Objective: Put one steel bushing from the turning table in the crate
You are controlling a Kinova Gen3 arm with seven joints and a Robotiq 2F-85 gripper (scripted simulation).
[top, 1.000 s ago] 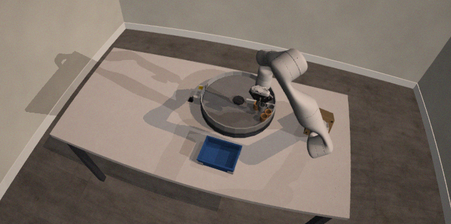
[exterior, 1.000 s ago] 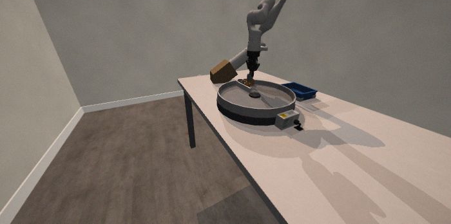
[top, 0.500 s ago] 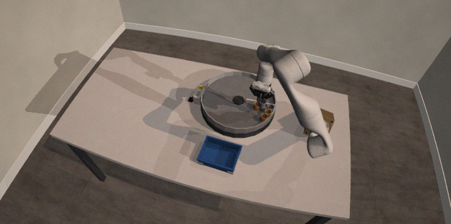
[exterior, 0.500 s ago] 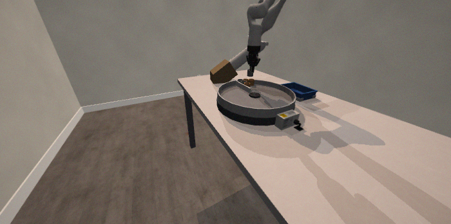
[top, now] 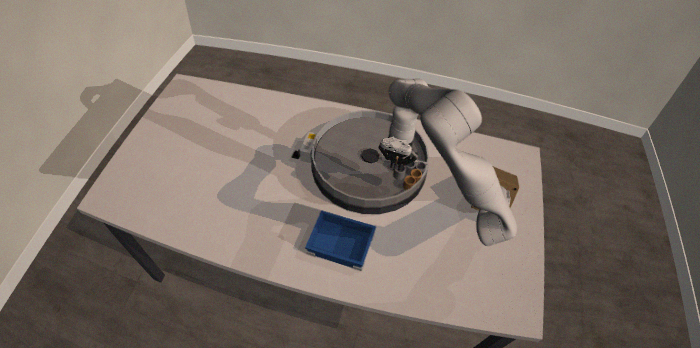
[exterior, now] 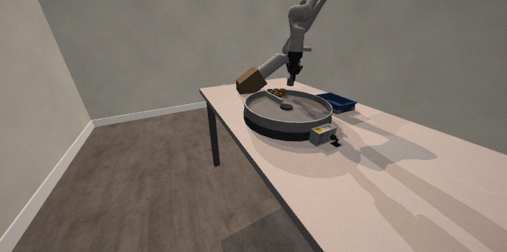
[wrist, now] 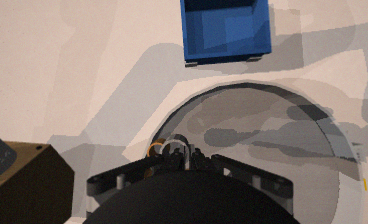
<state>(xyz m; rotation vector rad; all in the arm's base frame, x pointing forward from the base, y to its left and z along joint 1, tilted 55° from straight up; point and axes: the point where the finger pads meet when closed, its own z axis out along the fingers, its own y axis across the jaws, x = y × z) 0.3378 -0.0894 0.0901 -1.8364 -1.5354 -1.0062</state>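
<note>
My gripper is now 24 cm to the right of the blue crate, 15 cm above it and 10 cm short of it. Round my hand: turning table (12 cm below, 11 cm ahead, 10 cm to the right).
</note>
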